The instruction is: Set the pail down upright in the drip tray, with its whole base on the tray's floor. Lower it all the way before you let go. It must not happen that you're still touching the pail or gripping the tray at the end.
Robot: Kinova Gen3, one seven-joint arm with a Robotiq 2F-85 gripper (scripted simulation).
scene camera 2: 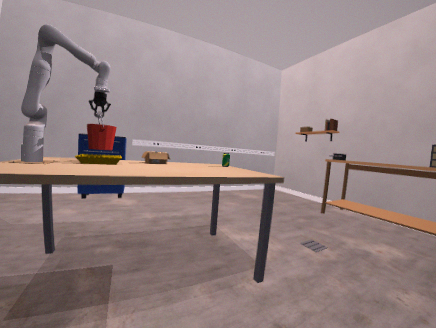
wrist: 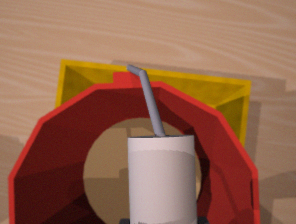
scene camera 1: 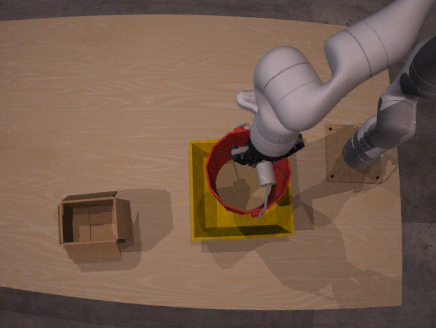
Labels:
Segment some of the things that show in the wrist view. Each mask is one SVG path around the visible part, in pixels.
A pail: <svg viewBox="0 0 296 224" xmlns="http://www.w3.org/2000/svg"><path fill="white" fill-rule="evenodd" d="M8 177L9 224L119 224L121 218L130 218L130 224L197 224L197 216L206 216L210 224L260 224L258 170L223 114L162 81L150 82L147 72L133 65L126 66L129 72L113 72L113 83L94 84L41 117Z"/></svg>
A drip tray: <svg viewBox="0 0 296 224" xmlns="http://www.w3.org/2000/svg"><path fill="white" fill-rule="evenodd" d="M141 68L147 72L150 82L162 81L221 112L244 147L251 81ZM55 108L94 84L113 83L113 72L129 71L126 69L126 66L61 59Z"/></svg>

